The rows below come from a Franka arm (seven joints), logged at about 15 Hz.
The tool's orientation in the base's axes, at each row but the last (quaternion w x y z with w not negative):
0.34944 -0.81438 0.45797 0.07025
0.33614 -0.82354 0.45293 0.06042
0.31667 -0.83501 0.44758 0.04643
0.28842 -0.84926 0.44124 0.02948
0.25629 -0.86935 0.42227 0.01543
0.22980 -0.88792 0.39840 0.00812
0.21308 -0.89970 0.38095 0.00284
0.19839 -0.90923 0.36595 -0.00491
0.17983 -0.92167 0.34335 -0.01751
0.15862 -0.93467 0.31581 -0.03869
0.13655 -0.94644 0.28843 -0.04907
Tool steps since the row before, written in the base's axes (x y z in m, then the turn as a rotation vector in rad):
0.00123 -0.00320 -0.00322 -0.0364 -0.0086 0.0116
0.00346 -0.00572 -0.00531 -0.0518 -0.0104 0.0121
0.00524 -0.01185 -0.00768 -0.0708 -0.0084 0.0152
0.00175 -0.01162 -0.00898 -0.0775 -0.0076 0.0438
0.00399 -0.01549 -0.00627 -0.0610 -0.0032 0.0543
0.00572 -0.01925 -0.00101 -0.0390 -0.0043 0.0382
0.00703 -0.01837 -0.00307 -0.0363 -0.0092 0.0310
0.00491 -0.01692 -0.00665 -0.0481 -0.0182 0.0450
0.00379 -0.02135 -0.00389 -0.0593 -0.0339 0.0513
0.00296 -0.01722 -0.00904 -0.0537 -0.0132 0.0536
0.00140 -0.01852 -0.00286 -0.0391 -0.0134 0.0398
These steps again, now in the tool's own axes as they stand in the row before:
0.00433 0.00172 0.00063 -0.0198 0.0260 -0.0216
0.00820 0.00201 0.00130 -0.0277 0.0385 -0.0262
0.01440 0.00440 0.00043 -0.0416 0.0509 -0.0315
0.01231 0.00799 0.00183 -0.0550 0.0425 -0.0562
0.01534 0.00768 -0.00090 -0.0501 0.0234 -0.0602
0.01765 0.00744 -0.00611 -0.0311 0.0149 -0.0425
0.01807 0.00771 -0.00319 -0.0247 0.0188 -0.0374
0.01579 0.01022 0.00084 -0.0292 0.0274 -0.0554
0.01690 0.01390 -0.00259 -0.0283 0.0433 -0.0680
0.01299 0.01411 0.00438 -0.0364 0.0237 -0.0636
0.01148 0.01482 -0.00128 -0.0243 0.0201 -0.0479

